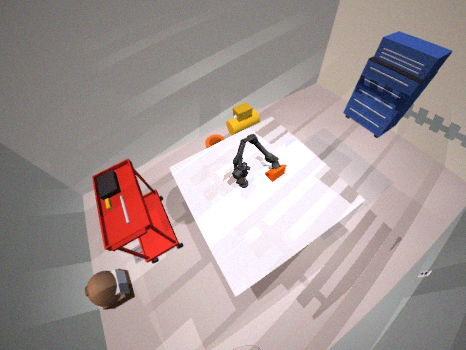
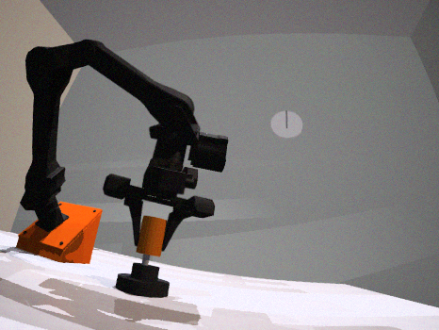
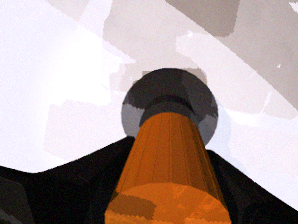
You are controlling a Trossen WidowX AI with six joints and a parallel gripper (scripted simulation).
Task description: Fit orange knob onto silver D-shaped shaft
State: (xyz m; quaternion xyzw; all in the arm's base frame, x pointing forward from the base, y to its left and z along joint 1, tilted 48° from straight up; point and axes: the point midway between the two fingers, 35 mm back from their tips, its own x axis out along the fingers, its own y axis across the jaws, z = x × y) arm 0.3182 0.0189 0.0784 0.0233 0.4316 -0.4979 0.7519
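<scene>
Now: the orange knob 30 mm above my gripper tip. The rest, counted from my gripper tip: round black pedestal 40 mm below.
</scene>
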